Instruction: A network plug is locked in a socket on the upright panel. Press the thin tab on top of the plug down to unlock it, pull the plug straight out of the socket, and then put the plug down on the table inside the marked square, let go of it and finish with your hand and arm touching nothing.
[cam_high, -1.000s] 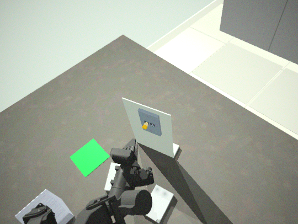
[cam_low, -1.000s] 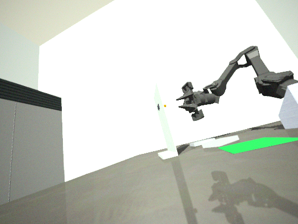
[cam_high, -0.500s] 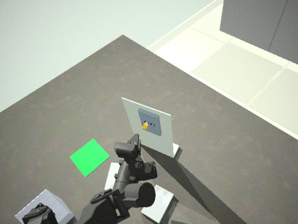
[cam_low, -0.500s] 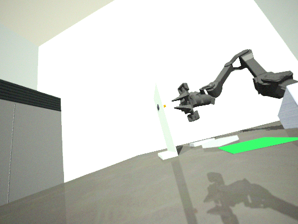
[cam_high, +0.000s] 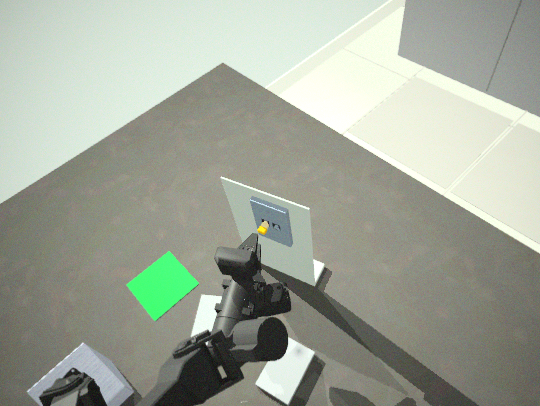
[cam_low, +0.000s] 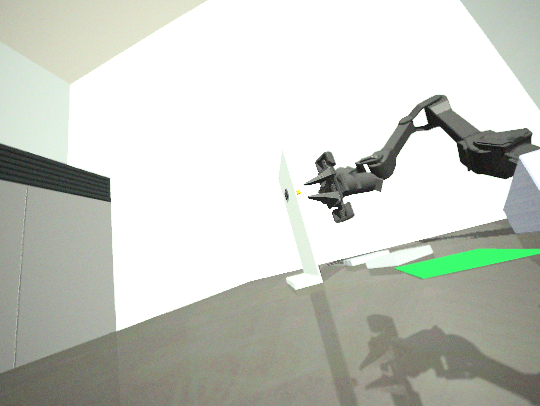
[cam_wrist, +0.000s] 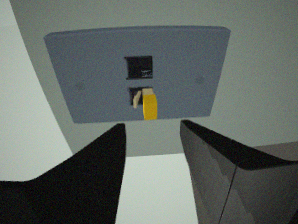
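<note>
My gripper tip is now 30 mm short of the network plug and 10 mm to the right of it. From my gripper tip the other things lie so: green marked square 210 mm below, 200 mm to the left, 140 mm behind.
</note>
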